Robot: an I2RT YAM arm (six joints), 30 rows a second.
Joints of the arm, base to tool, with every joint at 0 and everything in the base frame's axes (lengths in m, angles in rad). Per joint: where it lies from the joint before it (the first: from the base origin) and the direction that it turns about. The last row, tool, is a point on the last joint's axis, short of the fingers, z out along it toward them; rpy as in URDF.
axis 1: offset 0 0 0.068 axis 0 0 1
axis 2: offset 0.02 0.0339 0.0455 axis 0 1 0
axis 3: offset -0.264 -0.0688 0 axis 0 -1 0
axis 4: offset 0.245 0.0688 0.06 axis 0 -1 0
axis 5: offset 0.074 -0.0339 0.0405 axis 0 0 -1
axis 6: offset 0.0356 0 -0.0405 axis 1 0 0
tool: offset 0 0 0 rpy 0 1.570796 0
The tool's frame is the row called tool.
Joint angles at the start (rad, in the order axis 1, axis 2, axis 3, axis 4, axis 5, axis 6):
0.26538, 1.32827, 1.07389, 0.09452, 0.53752, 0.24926
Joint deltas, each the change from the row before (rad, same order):
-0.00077, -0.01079, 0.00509, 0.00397, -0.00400, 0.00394
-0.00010, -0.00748, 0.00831, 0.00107, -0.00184, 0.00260
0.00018, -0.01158, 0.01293, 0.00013, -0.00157, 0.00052
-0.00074, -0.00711, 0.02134, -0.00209, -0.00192, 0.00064
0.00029, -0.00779, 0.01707, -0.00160, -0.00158, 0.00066
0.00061, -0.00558, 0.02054, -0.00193, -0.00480, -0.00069
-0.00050, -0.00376, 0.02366, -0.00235, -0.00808, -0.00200
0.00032, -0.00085, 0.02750, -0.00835, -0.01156, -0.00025
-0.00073, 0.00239, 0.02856, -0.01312, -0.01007, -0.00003
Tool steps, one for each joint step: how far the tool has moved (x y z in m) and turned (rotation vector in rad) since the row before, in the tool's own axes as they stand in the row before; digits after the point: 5 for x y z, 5 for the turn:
-0.00518, -0.00047, -0.00268, -0.00737, -0.01567, 0.01417
-0.00508, 0.00008, -0.00208, -0.00534, -0.01361, 0.01117
-0.00774, 0.00014, -0.00330, -0.00708, -0.02012, 0.01298
-0.00927, 0.00078, -0.00239, -0.00691, -0.02168, 0.01400
-0.00800, 0.00072, -0.00257, -0.00692, -0.01897, 0.01235
-0.00850, 0.00131, -0.00220, -0.01056, -0.01889, 0.01140
-0.00907, 0.00147, -0.00173, -0.01285, -0.01915, 0.01041
-0.00885, 0.00211, -0.00126, -0.01590, -0.01391, 0.00948
-0.00782, 0.00195, -0.00036, -0.01193, -0.00876, 0.00618

